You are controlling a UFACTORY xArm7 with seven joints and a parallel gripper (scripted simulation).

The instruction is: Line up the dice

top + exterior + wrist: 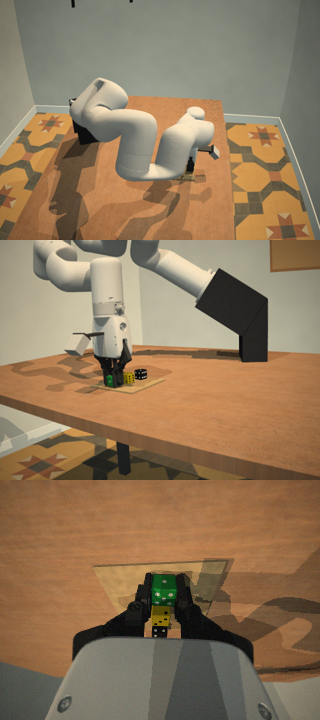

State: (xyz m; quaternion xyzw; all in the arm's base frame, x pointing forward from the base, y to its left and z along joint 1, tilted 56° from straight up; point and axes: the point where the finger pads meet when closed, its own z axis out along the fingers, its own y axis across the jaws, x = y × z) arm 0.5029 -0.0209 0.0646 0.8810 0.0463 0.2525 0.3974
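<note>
The green die lies 10 mm below my hand. From my hand the other things lie so: tan mat (50 mm behind, 10 mm to the left, 30 mm below); yellow die (50 mm behind, 10 mm to the left, 10 mm below); black die (100 mm behind, 10 mm to the left, 10 mm below).
</note>
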